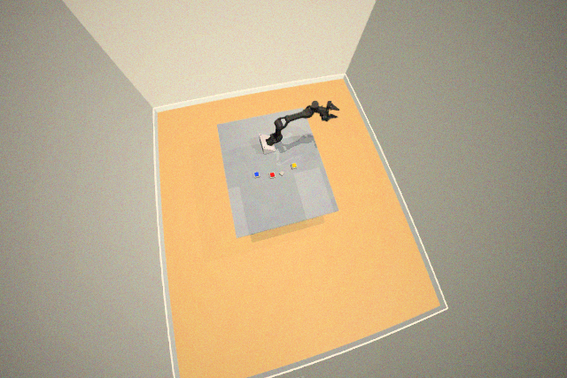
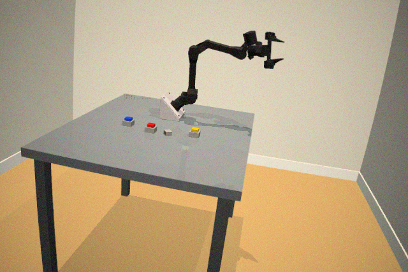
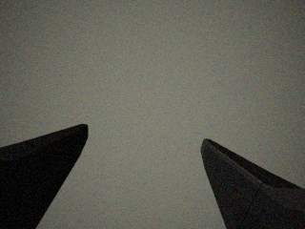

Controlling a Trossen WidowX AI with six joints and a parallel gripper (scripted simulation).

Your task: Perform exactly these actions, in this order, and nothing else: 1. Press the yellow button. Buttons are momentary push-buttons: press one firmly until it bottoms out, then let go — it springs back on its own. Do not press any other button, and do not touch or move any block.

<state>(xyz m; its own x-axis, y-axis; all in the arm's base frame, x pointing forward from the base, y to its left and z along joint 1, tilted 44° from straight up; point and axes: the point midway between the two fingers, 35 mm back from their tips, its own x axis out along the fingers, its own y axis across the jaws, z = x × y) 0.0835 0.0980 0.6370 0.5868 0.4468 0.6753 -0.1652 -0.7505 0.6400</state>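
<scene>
Right now my gripper tip is 43 cm above the yellow button, 38 cm to the left of it and 16 cm short of it. Also, from my gripper tip: small grey block 51 cm to the right, 45 cm below, 19 cm ahead; then red button 60 cm to the right, 43 cm below, 18 cm ahead; then blue button 73 cm to the right, 43 cm below, 14 cm ahead.
</scene>
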